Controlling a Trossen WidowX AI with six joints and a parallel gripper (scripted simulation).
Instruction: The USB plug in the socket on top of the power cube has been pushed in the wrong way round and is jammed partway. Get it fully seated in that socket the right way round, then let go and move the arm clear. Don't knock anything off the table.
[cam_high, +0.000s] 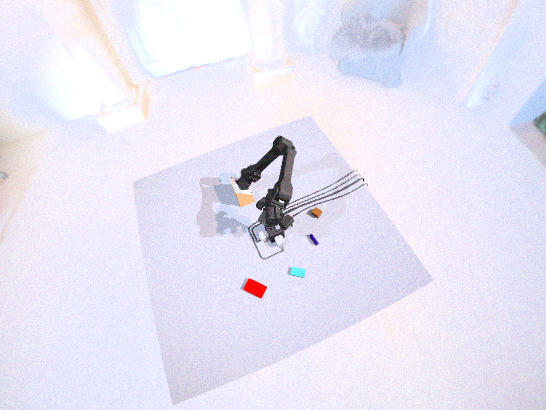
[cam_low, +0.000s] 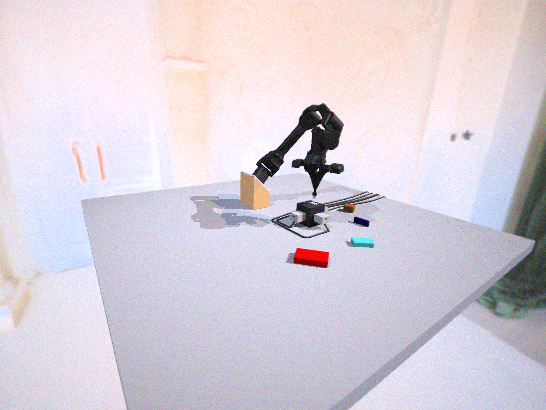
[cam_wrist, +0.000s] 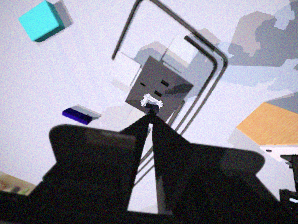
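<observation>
Right now the USB plug is 20 mm below my gripper tip. The rest, counted from my gripper tip: dark blue block (140 mm ahead, 130 mm to the left, 120 mm below); then cyan block (230 mm ahead, 30 mm to the right, 130 mm below); then red block (190 mm ahead, 240 mm to the right, 130 mm below).
</observation>
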